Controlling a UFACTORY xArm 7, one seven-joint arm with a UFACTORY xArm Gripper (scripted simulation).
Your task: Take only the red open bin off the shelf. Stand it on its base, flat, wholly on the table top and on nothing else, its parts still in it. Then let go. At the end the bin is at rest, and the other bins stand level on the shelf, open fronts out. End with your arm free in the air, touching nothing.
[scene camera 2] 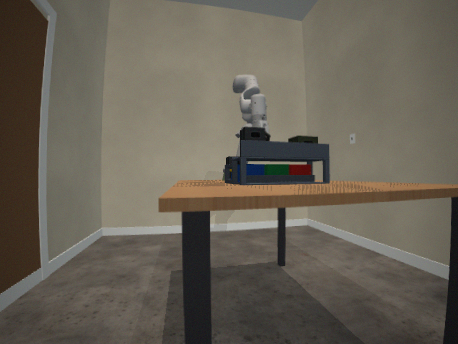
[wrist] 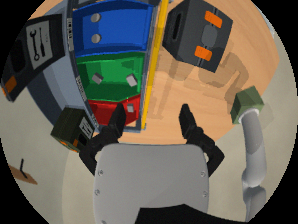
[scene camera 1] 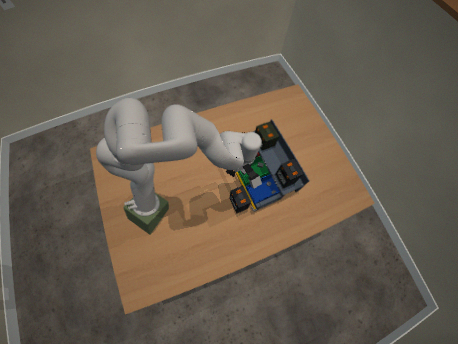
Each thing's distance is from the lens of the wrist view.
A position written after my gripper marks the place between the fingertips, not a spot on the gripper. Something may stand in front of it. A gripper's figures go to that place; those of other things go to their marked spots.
my gripper (wrist: 152, 110): 0.14 m
green bin (wrist: 114, 87): 0.27 m
